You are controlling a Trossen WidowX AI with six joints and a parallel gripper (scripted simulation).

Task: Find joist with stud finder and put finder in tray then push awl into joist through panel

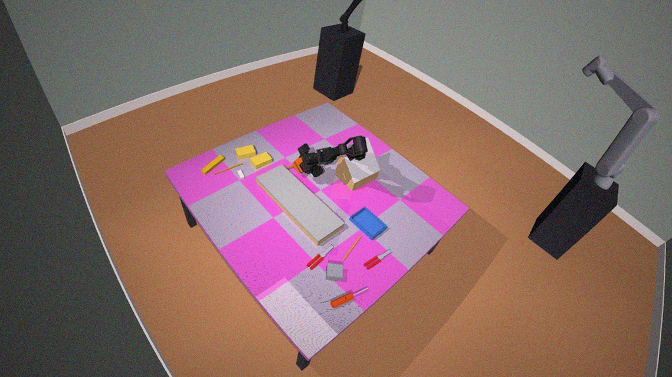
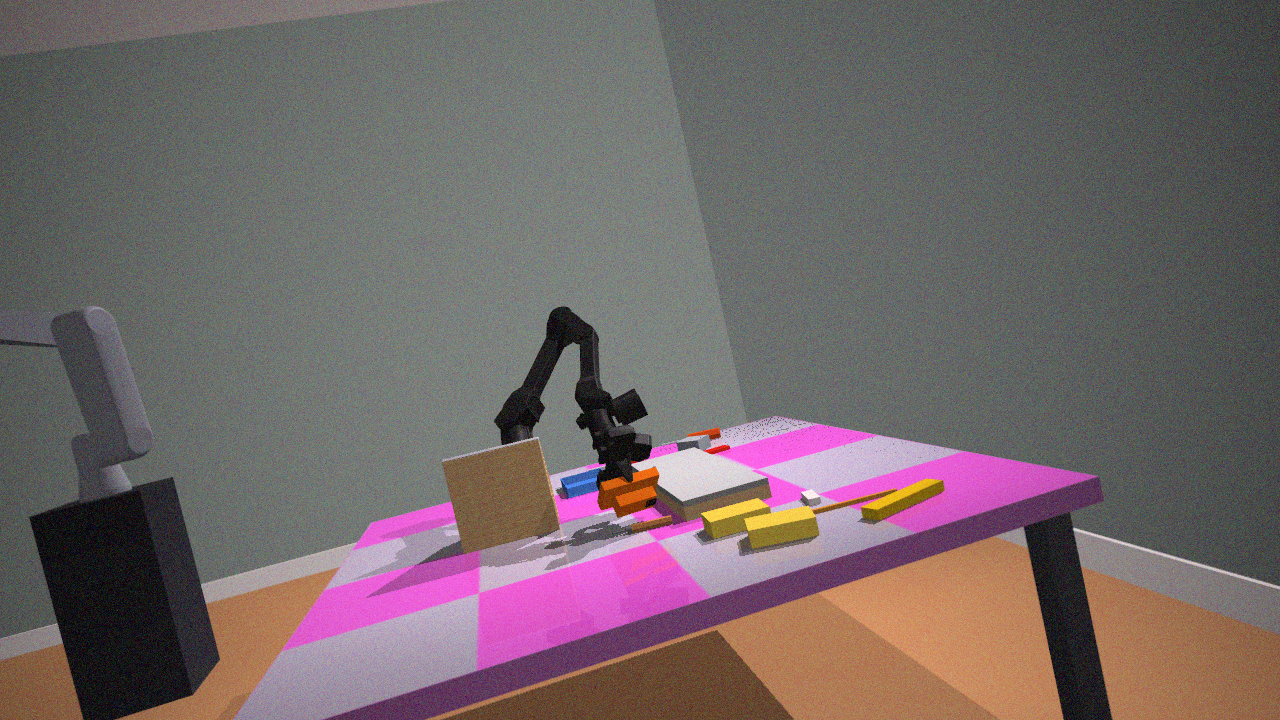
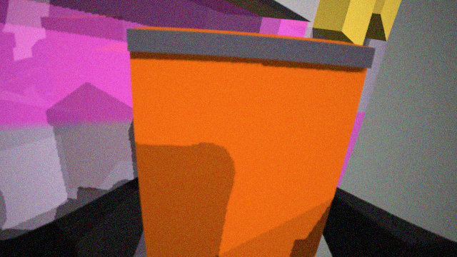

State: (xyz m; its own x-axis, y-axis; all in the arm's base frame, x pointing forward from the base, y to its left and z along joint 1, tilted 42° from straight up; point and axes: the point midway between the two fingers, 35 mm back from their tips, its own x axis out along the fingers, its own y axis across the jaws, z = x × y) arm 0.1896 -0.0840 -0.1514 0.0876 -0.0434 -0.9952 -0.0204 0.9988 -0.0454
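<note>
My gripper tip is now 2 cm short of the orange stud finder, 1 cm to the left of it and 2 cm above it. From my gripper tip the other things lie so: square indicator 4 cm ahead, 2 cm to the right, 3 cm below; then brown-handled awl 1 cm behind, 5 cm to the right, 6 cm below; then small white block 30 cm ahead, 19 cm to the right, 6 cm below.
</note>
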